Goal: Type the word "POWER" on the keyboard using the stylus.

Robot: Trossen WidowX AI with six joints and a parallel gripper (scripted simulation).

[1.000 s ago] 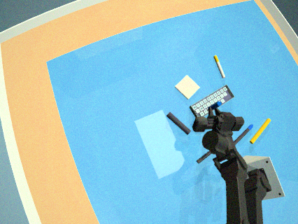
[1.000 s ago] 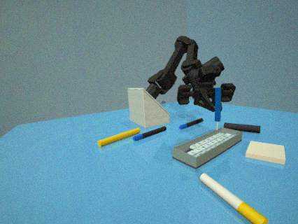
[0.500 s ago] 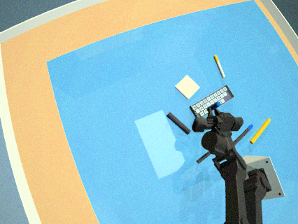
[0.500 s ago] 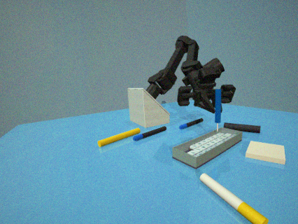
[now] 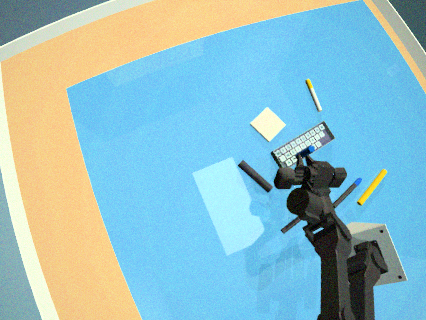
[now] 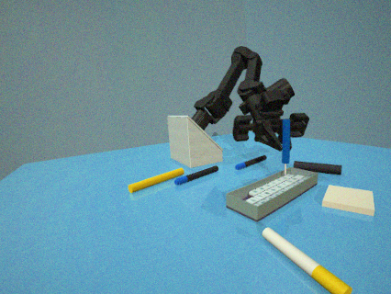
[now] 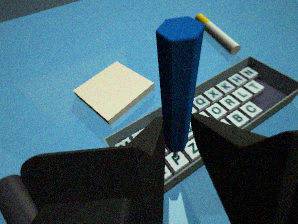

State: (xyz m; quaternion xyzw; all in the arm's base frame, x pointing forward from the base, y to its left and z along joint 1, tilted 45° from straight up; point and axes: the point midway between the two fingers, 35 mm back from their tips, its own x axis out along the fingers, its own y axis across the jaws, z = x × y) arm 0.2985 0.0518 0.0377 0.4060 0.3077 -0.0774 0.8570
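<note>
My gripper tip is 130 mm short of the cream notepad, 20 mm to the right of it and 80 mm above it. From my gripper tip the other things lie so: dark rod (130 mm to the left, 70 mm below); then blue stylus (20 mm below); then stylus tip (50 mm below).
</note>
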